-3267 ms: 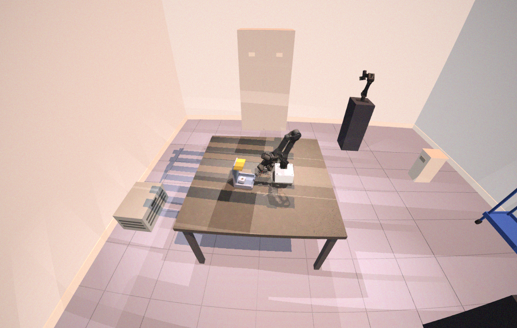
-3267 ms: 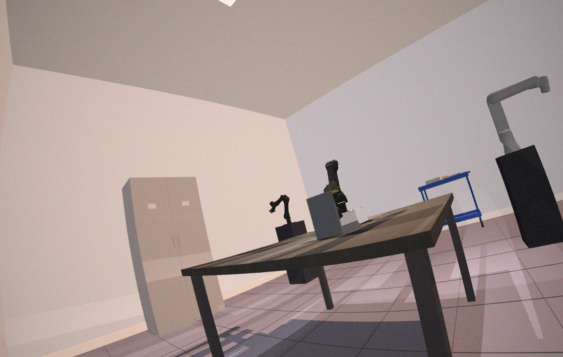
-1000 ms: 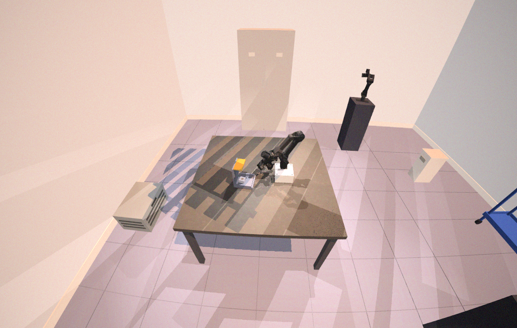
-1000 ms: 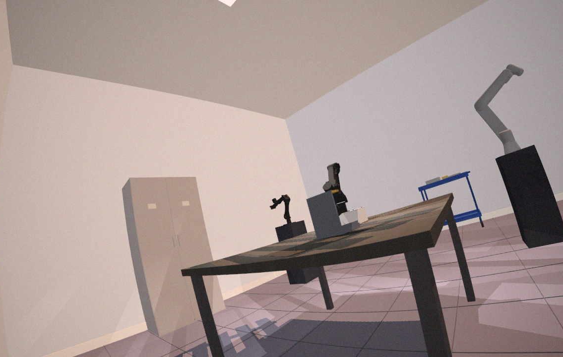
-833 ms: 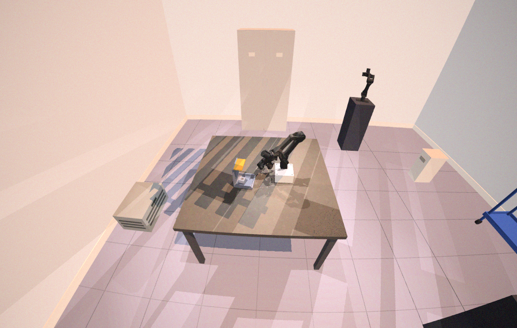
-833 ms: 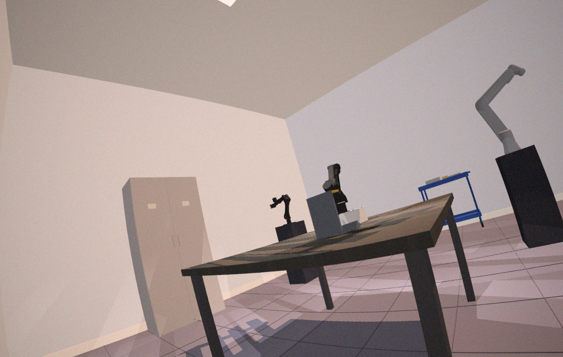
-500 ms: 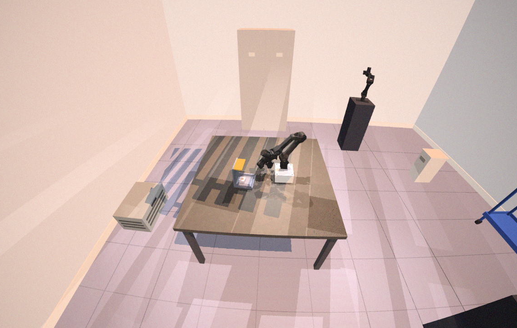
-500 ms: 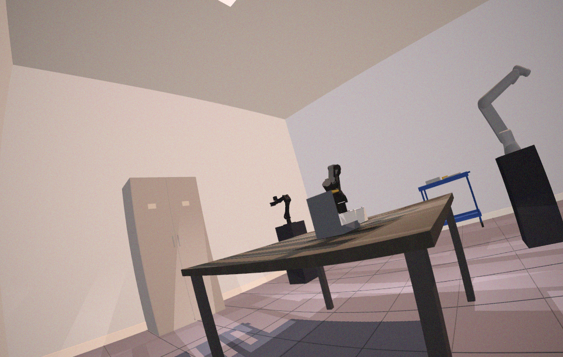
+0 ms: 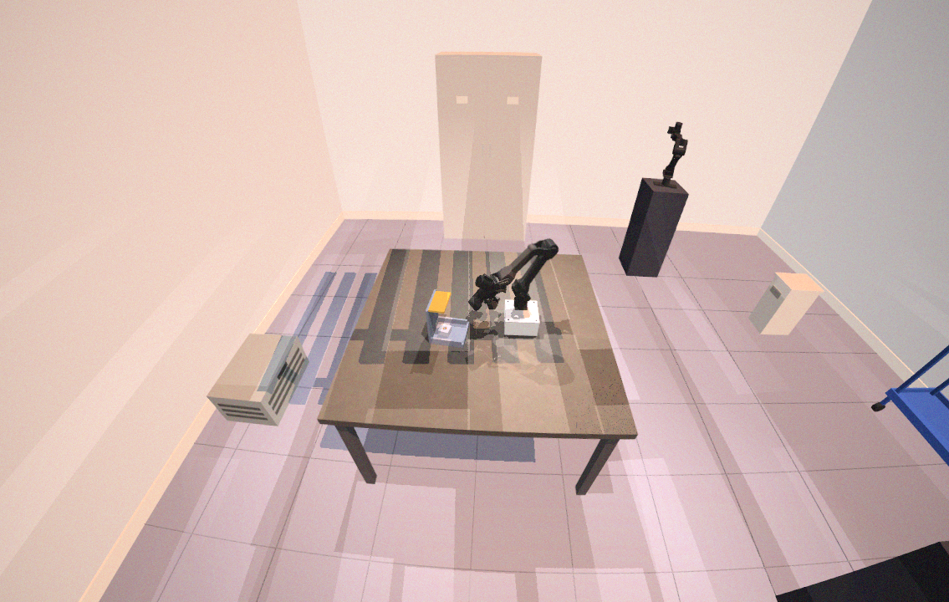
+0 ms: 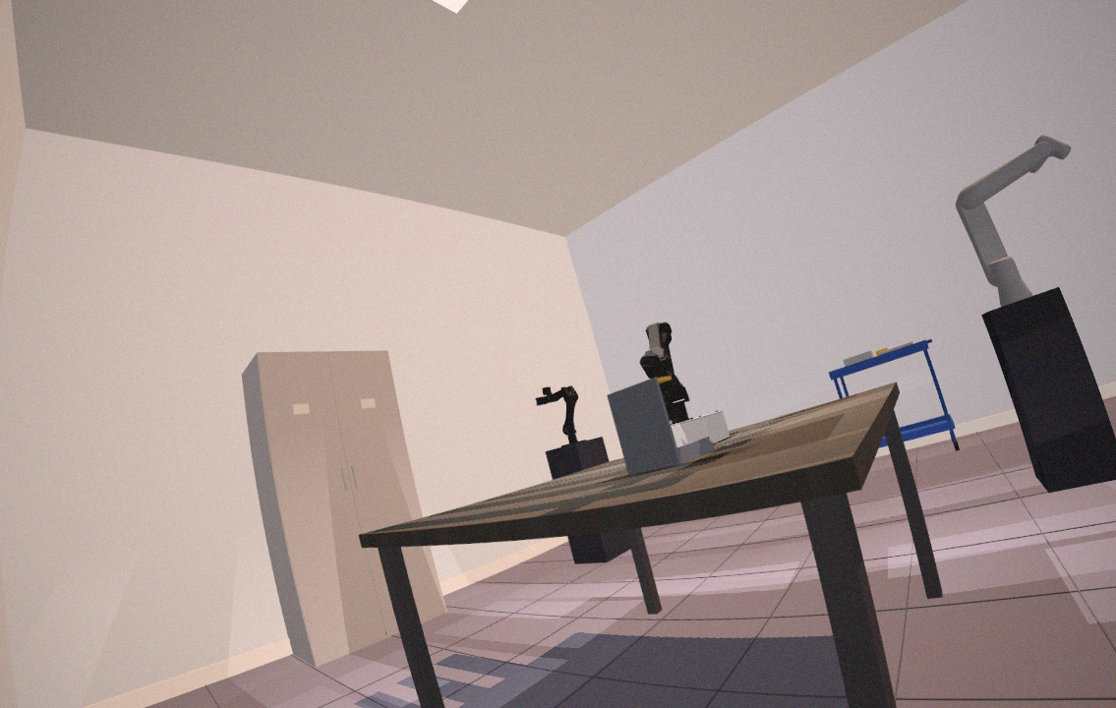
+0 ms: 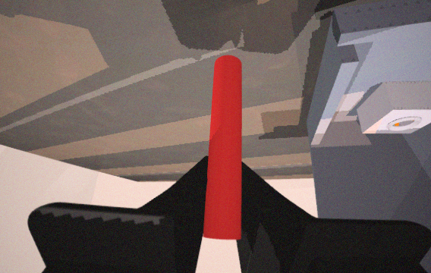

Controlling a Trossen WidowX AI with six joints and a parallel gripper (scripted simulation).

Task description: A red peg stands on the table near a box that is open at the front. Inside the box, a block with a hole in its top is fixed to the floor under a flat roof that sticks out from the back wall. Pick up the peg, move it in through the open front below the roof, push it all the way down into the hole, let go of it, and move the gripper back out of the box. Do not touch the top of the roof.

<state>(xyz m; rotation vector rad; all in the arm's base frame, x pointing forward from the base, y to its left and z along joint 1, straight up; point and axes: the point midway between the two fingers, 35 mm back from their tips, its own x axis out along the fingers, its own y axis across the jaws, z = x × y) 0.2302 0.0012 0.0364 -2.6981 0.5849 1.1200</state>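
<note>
Right now the grey back wall is 180 mm ahead of my gripper tip, 140 mm to the left of it and 10 mm above it. Round my gripper tip: yellow roof: 140 mm ahead, 140 mm to the left, 100 mm above; then red peg: 20 mm behind, 10 mm to the left, 10 mm below.
</note>
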